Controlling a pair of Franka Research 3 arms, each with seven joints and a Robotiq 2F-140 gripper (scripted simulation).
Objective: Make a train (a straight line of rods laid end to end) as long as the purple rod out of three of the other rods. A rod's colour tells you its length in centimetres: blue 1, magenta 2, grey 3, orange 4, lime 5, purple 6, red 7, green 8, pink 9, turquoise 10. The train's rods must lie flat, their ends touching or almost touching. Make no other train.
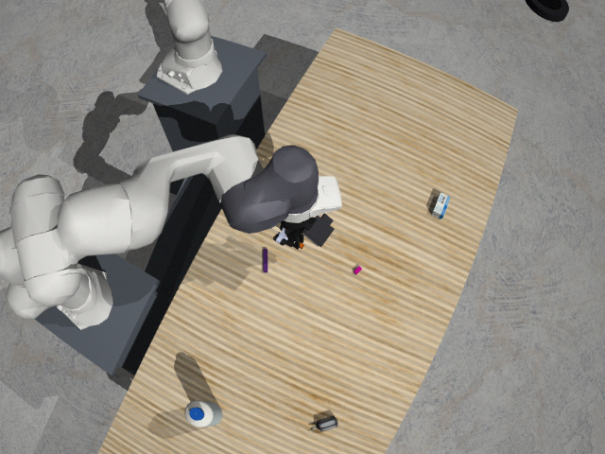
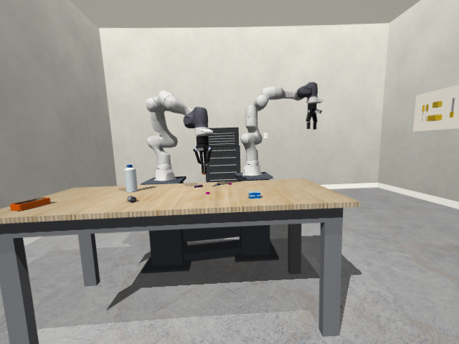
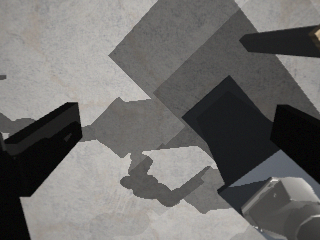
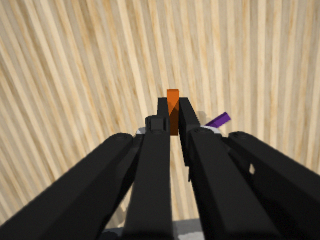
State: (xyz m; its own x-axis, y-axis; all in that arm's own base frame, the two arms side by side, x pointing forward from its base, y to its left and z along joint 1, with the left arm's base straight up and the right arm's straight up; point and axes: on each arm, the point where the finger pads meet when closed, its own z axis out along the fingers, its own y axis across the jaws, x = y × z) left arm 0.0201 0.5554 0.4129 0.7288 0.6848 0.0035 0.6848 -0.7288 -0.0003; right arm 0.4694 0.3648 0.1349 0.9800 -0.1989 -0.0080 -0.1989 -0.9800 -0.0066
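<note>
The purple rod lies 130 mm below my right hand, 70 mm behind it and 40 mm to the right of it. From my right hand the other things lie so: dark object 400 mm to the right, 220 mm ahead, 120 mm below; then blue-and-white box 330 mm ahead, 250 mm to the left, 120 mm below; then orange rod 30 mm below.
</note>
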